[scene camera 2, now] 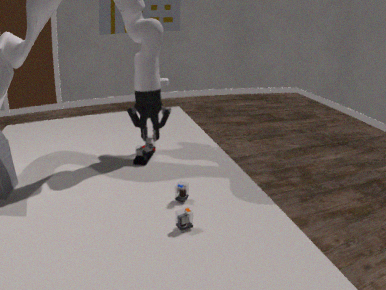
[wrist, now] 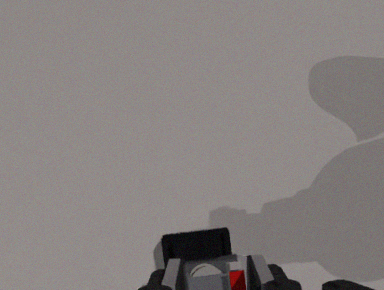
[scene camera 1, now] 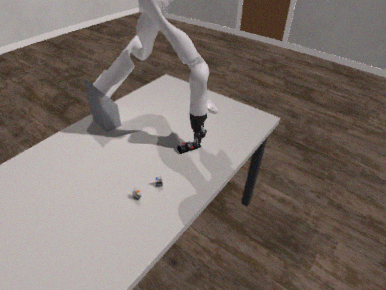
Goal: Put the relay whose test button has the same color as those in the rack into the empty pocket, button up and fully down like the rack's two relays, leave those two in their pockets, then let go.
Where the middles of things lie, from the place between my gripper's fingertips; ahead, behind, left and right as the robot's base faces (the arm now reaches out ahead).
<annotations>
I see the black rack point(wrist: 195, 245) 2 cm behind my hand, 3 cm to the right of it and 3 cm below it.
</annotations>
